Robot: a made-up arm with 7 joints.
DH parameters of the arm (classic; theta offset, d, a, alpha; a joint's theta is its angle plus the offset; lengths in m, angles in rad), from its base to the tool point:
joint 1: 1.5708 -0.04 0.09 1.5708
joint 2: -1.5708 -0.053 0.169 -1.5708
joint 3: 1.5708 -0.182 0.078 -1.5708
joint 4: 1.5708 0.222 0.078 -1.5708
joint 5: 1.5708 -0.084 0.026 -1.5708
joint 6: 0 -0.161 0.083 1.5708
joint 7: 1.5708 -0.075 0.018 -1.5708
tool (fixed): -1.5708 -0.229 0 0
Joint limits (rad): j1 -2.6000..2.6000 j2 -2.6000..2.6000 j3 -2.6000..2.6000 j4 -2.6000..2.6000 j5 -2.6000..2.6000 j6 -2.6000..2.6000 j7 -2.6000..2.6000
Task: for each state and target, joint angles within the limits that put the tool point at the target. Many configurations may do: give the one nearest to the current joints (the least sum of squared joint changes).
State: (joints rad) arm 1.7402 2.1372 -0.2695 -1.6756 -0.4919 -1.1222 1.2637
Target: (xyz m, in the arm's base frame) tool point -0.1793 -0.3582 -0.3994
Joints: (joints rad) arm 1.8261 1.7025 -0.2832 -1.3283 -0.6823 -1.3479 0.5930
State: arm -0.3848 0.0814 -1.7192 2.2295 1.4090 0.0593 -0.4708
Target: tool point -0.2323 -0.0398 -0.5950
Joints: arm -0.6334 0.3467 -1.4744 2.0817 1.7470 -0.1157 -0.2506
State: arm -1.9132 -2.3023 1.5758 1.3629 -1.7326 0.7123 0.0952
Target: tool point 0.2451 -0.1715 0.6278
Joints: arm -1.5847 -2.4370 1.8517 1.4005 -1.4605 0.6467 0.2777
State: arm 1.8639 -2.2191 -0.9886 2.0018 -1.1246 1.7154 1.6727
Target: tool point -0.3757 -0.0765 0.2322
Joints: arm 1.3153 -2.3947 -0.8155 2.0166 -1.1596 1.5480 1.2900
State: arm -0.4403 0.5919 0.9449 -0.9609 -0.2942 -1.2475 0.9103
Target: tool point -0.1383 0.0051 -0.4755
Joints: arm -0.4982 1.1295 0.6993 -0.7382 -0.4227 -1.1013 0.2998
